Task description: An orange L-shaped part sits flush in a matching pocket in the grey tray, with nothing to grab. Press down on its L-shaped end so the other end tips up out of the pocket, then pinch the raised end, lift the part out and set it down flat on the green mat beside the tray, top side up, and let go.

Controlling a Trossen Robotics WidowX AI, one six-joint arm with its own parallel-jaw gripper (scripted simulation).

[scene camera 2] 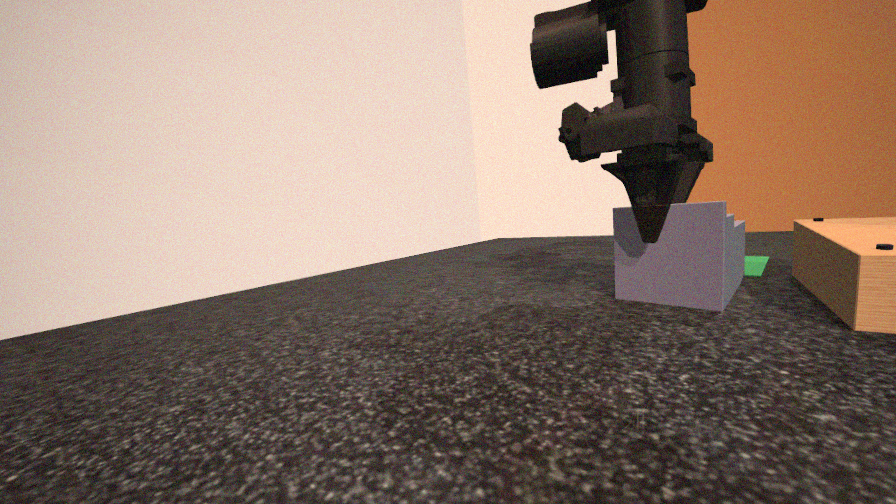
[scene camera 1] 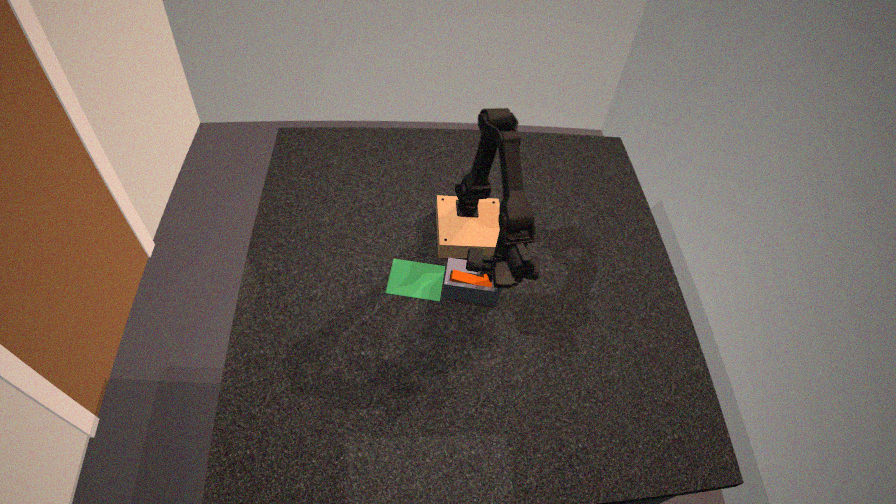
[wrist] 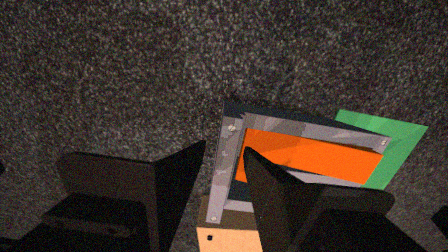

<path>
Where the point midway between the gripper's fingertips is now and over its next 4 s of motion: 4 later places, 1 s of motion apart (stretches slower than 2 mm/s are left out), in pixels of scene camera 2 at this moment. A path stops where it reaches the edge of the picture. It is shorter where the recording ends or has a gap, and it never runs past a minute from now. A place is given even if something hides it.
My gripper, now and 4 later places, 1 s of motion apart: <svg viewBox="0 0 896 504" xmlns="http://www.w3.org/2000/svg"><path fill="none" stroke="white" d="M656 240L660 258L654 143L664 150L667 198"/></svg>
</path>
